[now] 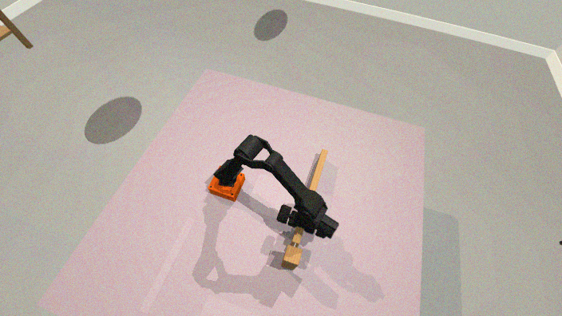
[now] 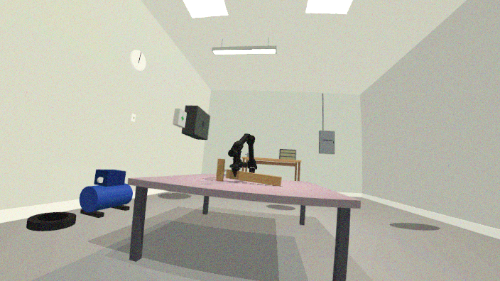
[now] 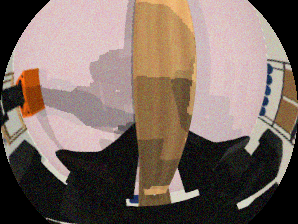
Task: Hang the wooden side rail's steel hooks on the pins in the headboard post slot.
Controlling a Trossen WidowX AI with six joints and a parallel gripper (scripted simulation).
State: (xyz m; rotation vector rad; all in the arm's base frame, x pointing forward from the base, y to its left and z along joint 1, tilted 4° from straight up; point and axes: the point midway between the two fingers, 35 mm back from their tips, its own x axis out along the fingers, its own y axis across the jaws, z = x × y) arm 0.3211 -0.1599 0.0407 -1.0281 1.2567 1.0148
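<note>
Now: gripper tip 13 cm to the left of the headboard post, 4 cm below it and 3 cm past it.
</note>
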